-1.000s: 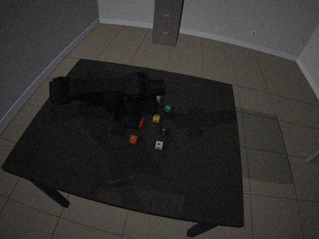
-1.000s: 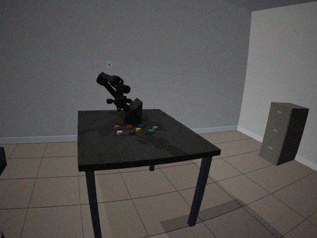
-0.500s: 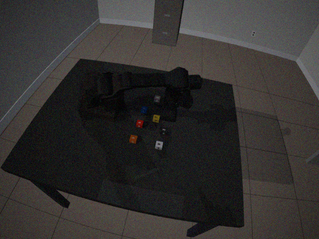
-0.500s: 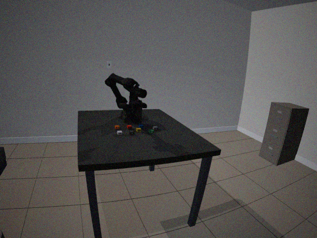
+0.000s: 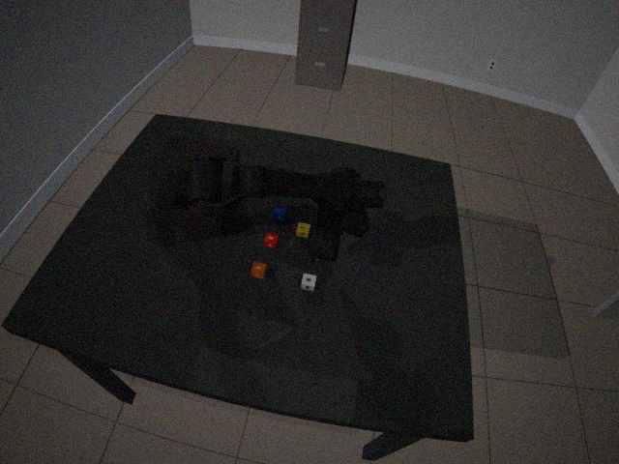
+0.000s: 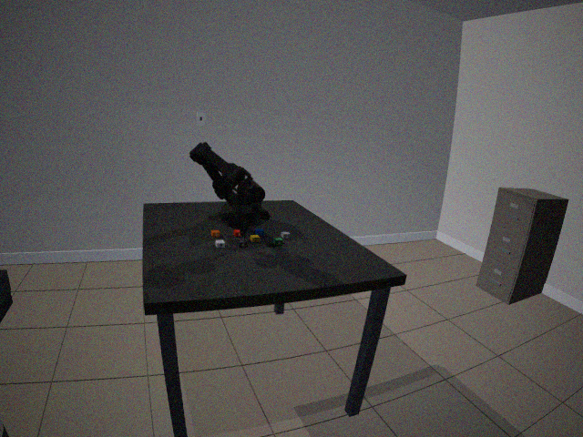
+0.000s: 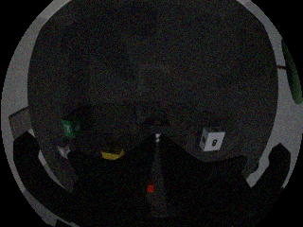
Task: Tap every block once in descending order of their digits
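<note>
Now: gripper tip 3 cm above the black block and 1 cm past it. The rest, counted from my gripper tip: red block: 14 cm behind, 3 cm below, 2 cm to the left; then yellow block: 7 cm to the left, 6 cm behind, 3 cm below; then white block: 9 cm to the right, 3 cm below, 3 cm behind.
</note>
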